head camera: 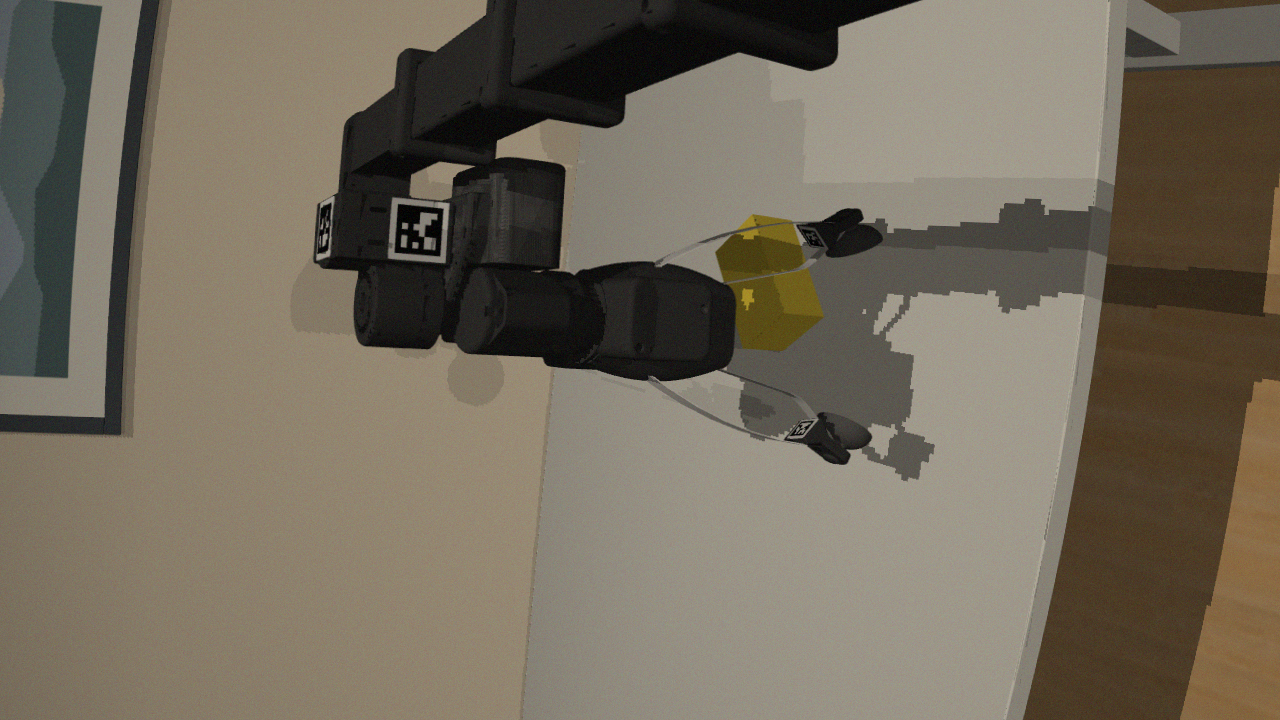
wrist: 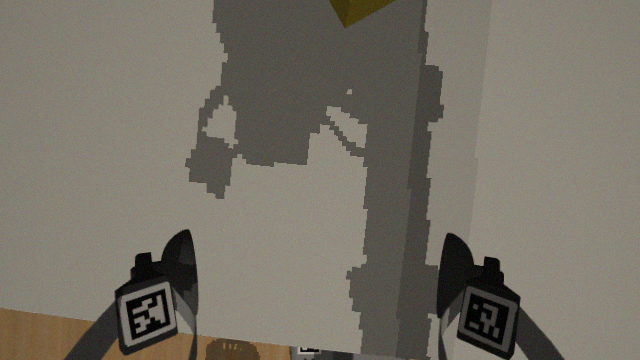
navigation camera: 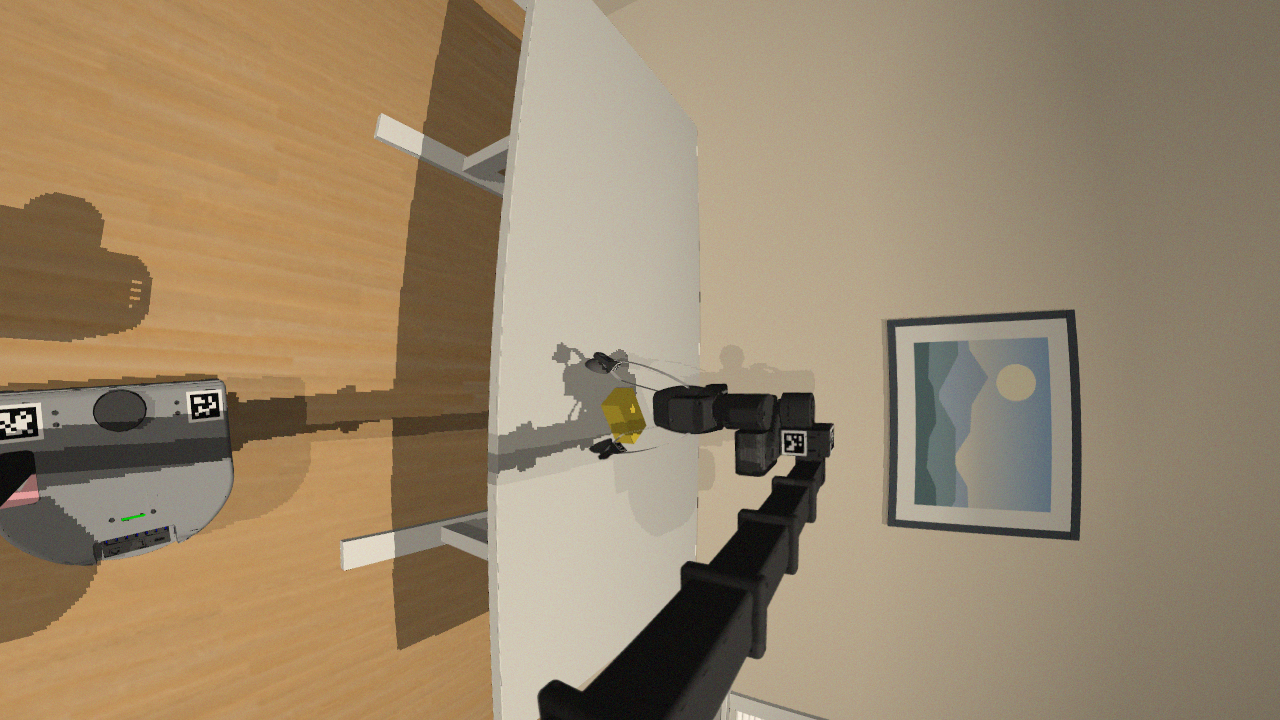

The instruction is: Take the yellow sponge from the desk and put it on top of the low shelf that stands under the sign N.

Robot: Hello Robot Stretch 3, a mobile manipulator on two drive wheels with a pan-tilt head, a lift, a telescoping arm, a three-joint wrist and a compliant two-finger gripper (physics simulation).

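Where they show: gripper, fingertip midpoint: (head camera: 867, 337) (wrist: 317, 260) (navigation camera: 590, 405); robot's base at its link origin: (wrist: 310, 356) (navigation camera: 121, 408).
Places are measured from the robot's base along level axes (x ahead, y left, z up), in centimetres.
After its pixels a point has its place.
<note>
The yellow sponge (head camera: 775, 308) @[x -4.8, y -70.7, z 76.5 cm] (navigation camera: 623, 415) @[x -6.5, y -71.1, z 76.5 cm] (wrist: 359, 9) @[x -5.3, y -70.1, z 74.4 cm] lies on the white desk (head camera: 760, 582) @[x 20.0, y -76.3, z 72.0 cm] (navigation camera: 599, 223) @[x 33.6, y -72.1, z 72.0 cm] (wrist: 100, 150) @[x 15.4, y -60.0, z 72.1 cm]. In the head view, the palm and one finger cover part of it. In the wrist view, one corner of it shows at the top edge, beyond the fingertips. My gripper (head camera: 845, 335) @[x -2.2, y -53.9, z 81.9 cm] (navigation camera: 605, 405) @[x -2.2, y -53.9, z 81.9 cm] (wrist: 317, 260) @[x -2.2, y -53.9, z 81.9 cm] is open, its two fingers wide apart with nothing between the tips. It hangs over the desk close to the sponge; its exact height is hard to tell. The low shelf and the sign N do not show.
The wall with a framed picture (head camera: 53, 179) @[x -16.7, y -122.0, z 135.4 cm] (navigation camera: 980, 425) @[x -15.9, y -122.0, z 147.8 cm] stands behind the desk, close to my wrist. The telescoping arm (head camera: 572, 53) @[x -8.6, y -29.7, z 117.0 cm] (navigation camera: 689, 626) @[x -8.3, y -18.8, z 115.4 cm] reaches over the desk. Desk legs (navigation camera: 416, 147) (navigation camera: 402, 541) and my base (navigation camera: 192, 483) @[x -14.9, y -9.6, z 16.0 cm] are at floor level.
</note>
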